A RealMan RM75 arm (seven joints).
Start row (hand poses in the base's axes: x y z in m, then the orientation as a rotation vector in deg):
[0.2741 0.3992 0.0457 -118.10 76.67 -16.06]
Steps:
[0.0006 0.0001 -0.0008 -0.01 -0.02 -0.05]
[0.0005 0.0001 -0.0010 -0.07 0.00 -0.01]
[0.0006 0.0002 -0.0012 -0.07 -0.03 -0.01]
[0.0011 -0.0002 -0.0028 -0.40 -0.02 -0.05]
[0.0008 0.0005 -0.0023 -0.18 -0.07 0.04]
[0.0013 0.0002 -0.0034 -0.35 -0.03 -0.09]
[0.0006 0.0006 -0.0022 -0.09 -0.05 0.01]
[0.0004 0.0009 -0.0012 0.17 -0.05 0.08]
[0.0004 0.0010 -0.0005 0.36 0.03 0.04]
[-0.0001 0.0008 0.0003 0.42 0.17 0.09]
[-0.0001 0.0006 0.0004 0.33 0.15 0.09]
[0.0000 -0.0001 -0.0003 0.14 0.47 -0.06]
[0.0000 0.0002 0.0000 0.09 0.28 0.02]
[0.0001 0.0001 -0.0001 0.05 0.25 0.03]
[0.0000 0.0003 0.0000 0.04 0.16 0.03]
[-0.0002 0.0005 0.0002 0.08 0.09 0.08]
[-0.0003 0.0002 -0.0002 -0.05 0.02 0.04]
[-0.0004 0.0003 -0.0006 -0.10 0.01 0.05]
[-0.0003 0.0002 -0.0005 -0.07 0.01 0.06]
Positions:
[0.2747 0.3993 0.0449 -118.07 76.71 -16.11]
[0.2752 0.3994 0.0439 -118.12 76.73 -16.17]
[0.2758 0.3996 0.0427 -118.16 76.73 -16.25]
[0.2769 0.3994 0.0399 -118.45 76.82 -16.58]
[0.2777 0.3999 0.0376 -118.59 76.76 -16.76]
[0.2790 0.4001 0.0342 -118.81 76.88 -17.08]
[0.2796 0.4007 0.0320 -118.87 76.85 -17.19]
[0.2800 0.4016 0.0308 -118.76 76.72 -17.08]
[0.2804 0.4026 0.0303 -118.50 76.65 -16.77]
[0.2803 0.4034 0.0306 -118.28 76.61 -16.26]
[0.2802 0.4040 0.0310 -118.12 76.56 -15.83]
[0.2802 0.4039 0.0307 -118.15 76.89 -15.29]
[0.2802 0.4041 0.0307 -118.20 77.02 -14.94]
[0.2803 0.4042 0.0306 -118.27 77.13 -14.64]
[0.2803 0.4045 0.0306 -118.32 77.19 -14.44]
[0.2801 0.4050 0.0308 -118.34 77.15 -14.26]
[0.2798 0.4052 0.0306 -118.41 77.13 -14.26]
[0.2794 0.4055 0.0300 -118.53 77.10 -14.30]
[0.2791 0.4057 0.0295 -118.63 77.05 -14.31]

